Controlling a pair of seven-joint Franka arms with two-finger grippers.
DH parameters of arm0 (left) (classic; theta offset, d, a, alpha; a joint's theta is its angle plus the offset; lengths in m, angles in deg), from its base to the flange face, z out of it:
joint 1: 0 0.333 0 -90
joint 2: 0 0 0 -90
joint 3: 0 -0.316 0.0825 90
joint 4: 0 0 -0.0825 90
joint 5: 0 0.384 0 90
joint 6: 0 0 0.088 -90
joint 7: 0 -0.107 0 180
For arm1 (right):
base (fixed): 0 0 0 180
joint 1: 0 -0.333 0 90
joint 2: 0 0 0 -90
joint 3: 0 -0.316 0.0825 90
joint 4: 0 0 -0.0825 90
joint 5: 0 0.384 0 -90
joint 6: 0 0 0.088 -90
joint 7: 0 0.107 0 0
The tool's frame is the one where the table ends.
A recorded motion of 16 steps. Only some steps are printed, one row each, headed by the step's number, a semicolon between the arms.
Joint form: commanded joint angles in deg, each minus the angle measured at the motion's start. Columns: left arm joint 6, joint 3, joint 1, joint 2, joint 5, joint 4, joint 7; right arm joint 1, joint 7, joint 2, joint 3, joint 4, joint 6, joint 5.
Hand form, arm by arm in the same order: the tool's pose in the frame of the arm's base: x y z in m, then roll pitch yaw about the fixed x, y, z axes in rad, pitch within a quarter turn. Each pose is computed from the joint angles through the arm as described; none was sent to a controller.
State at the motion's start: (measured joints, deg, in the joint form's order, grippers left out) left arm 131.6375 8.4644 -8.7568 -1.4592 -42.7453 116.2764 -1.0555; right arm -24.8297 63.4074 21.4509 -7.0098 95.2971 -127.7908 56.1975
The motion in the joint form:
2: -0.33 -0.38 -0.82 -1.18 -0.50 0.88 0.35; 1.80 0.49 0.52 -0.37 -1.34 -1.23 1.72
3: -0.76 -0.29 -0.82 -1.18 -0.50 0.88 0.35; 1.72 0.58 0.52 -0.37 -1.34 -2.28 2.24
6: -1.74 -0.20 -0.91 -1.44 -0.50 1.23 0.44; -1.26 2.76 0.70 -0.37 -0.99 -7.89 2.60
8: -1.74 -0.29 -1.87 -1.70 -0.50 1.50 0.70; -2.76 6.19 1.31 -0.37 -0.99 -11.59 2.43
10: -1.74 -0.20 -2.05 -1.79 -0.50 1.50 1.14; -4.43 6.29 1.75 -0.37 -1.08 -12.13 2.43
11: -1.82 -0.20 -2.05 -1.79 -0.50 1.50 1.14; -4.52 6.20 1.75 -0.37 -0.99 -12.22 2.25
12: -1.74 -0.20 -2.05 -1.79 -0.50 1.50 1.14; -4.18 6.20 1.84 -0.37 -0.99 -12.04 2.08
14: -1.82 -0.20 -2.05 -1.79 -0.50 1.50 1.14; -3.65 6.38 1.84 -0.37 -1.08 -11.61 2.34
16: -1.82 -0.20 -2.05 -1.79 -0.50 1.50 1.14; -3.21 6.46 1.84 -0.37 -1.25 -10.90 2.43
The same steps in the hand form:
2: 0.5375 -0.1882 0.4963 2.4695 -0.1363 0.1548; 0.5903 0.3608 0.4319 -2.6986 0.8252 -0.9887
3: 0.5365 -0.1896 0.4957 2.4701 -0.1305 0.1485; 0.5917 0.3604 0.4330 -2.6871 0.8268 -0.9982
6: 0.5328 -0.1920 0.4938 2.4724 -0.1149 0.1357; 0.5819 0.3831 0.4328 -2.6681 0.8130 -1.0355
8: 0.5284 -0.1996 0.4940 2.4726 -0.1122 0.1241; 0.5790 0.3937 0.4289 -2.6916 0.8155 -1.1128
10: 0.5272 -0.2021 0.4948 2.4715 -0.1089 0.1255; 0.5691 0.4101 0.4249 -2.6949 0.8134 -1.0946
11: 0.5270 -0.2022 0.4947 2.4716 -0.1078 0.1246; 0.5684 0.4108 0.4242 -2.6937 0.8092 -1.0909
12: 0.5272 -0.2021 0.4948 2.4715 -0.1089 0.1255; 0.5706 0.4077 0.4229 -2.6978 0.8075 -1.0960
14: 0.5270 -0.2022 0.4947 2.4716 -0.1078 0.1246; 0.5739 0.4031 0.4233 -2.7054 0.8154 -1.1090
16: 0.5270 -0.2022 0.4947 2.4716 -0.1078 0.1246; 0.5762 0.3999 0.4241 -2.7126 0.8217 -1.1139

